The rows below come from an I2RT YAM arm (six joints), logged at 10 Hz.
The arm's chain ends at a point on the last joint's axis. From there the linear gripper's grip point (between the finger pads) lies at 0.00 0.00 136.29 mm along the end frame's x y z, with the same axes.
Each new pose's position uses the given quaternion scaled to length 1; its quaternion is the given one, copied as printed.
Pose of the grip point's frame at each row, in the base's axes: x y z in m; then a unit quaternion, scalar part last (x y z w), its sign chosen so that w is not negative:
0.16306, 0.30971, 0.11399, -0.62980, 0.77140, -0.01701, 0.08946
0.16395, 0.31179, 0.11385, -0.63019, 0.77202, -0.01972, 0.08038
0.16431, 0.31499, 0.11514, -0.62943, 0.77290, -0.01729, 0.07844
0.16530, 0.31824, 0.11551, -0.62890, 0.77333, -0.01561, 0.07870
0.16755, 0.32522, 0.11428, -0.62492, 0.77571, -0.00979, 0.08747
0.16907, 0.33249, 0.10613, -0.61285, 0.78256, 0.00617, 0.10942
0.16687, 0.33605, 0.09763, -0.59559, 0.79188, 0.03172, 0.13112
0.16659, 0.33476, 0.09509, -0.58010, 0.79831, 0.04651, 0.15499
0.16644, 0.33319, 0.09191, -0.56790, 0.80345, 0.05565, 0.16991
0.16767, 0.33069, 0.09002, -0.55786, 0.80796, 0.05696, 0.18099
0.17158, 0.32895, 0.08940, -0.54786, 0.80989, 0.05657, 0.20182
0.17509, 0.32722, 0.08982, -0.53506, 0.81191, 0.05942, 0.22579
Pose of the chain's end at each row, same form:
0.14133, 0.29793, 0.24802, -0.62980, 0.77140, -0.01701, 0.08946
0.14365, 0.30213, 0.24827, -0.63019, 0.77202, -0.01972, 0.08038
0.14482, 0.30517, 0.24967, -0.62943, 0.77290, -0.01729, 0.07844
0.14603, 0.30804, 0.25005, -0.62890, 0.77333, -0.01561, 0.07870
0.14739, 0.31239, 0.24846, -0.62492, 0.77571, -0.00979, 0.08747
0.14676, 0.31290, 0.23915, -0.61285, 0.78256, 0.00617, 0.10942
0.14372, 0.30792, 0.22896, -0.59559, 0.79188, 0.03172, 0.13112
0.14022, 0.30013, 0.22424, -0.58010, 0.79831, 0.04651, 0.15499
0.13784, 0.29470, 0.21949, -0.56790, 0.80345, 0.05565, 0.16991
0.13647, 0.29062, 0.21650, -0.55786, 0.80796, 0.05696, 0.18099
0.13547, 0.28632, 0.21372, -0.54786, 0.80989, 0.05657, 0.20182
0.13379, 0.28114, 0.21125, -0.53506, 0.81191, 0.05942, 0.22579

